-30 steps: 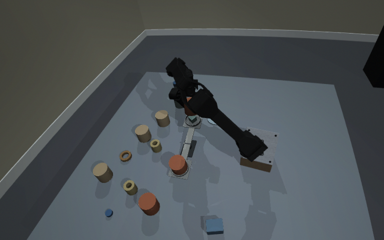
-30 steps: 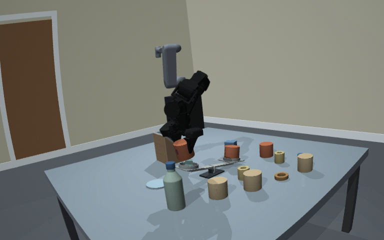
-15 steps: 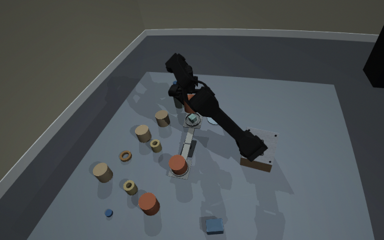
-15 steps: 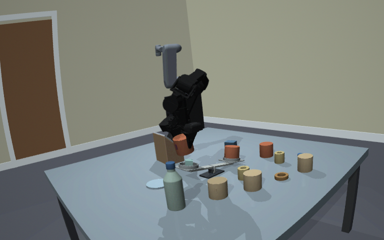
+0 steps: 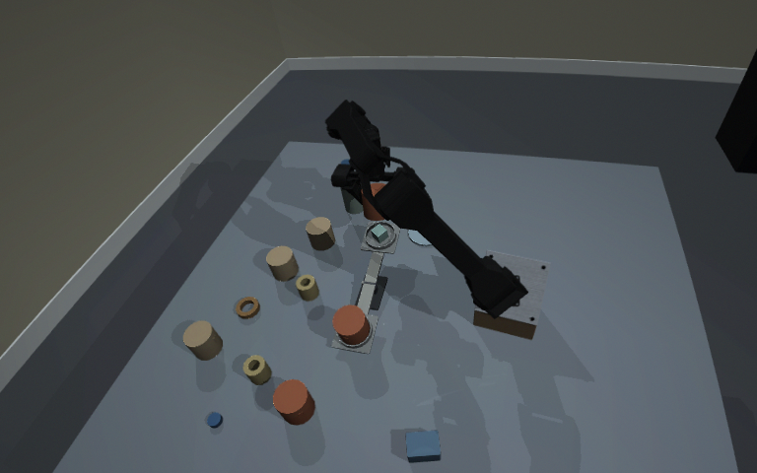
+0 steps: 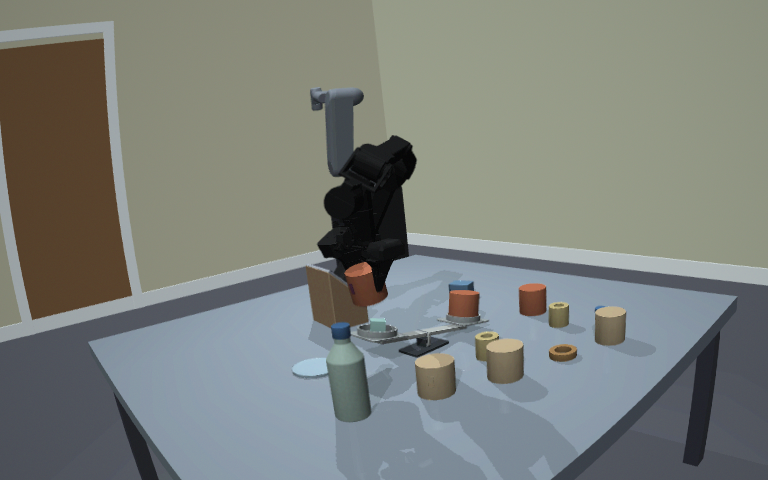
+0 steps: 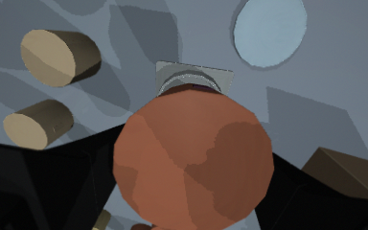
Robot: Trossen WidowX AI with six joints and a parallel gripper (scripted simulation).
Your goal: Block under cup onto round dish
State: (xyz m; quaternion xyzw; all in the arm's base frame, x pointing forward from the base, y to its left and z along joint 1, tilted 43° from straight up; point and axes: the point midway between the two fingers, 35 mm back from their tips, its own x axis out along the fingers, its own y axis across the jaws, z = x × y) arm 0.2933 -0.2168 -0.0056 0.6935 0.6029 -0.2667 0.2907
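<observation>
My gripper tip is 1 cm to the right of the pale green block and 8 cm above it. Also, from my gripper tip: pale blue round dish (10 cm behind, 9 cm to the right, 17 cm below); blue box (19 cm behind, 48 cm to the left, 15 cm below); green bottle (13 cm ahead, 17 cm to the right, 6 cm below).
</observation>
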